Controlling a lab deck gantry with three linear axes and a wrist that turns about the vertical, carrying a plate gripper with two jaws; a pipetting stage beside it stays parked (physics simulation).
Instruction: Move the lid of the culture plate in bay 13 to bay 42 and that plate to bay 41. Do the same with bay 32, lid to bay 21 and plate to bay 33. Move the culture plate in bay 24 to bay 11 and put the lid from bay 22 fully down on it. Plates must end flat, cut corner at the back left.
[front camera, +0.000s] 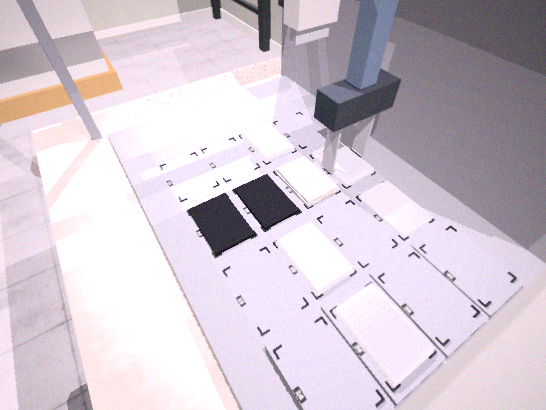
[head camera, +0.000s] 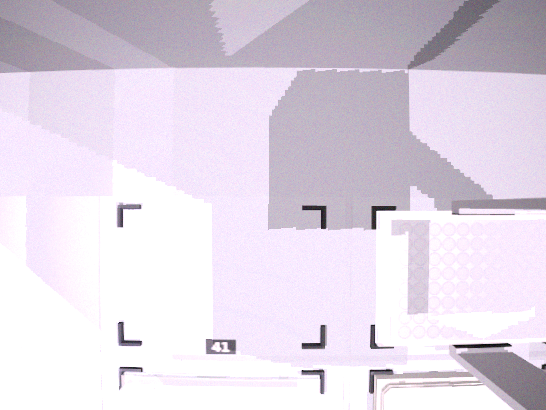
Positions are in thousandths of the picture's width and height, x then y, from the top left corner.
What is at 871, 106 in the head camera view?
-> A grey wall.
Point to a bay 13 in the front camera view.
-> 501, 728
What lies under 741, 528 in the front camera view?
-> A thin white lid.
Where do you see my gripper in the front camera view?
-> At 627, 394
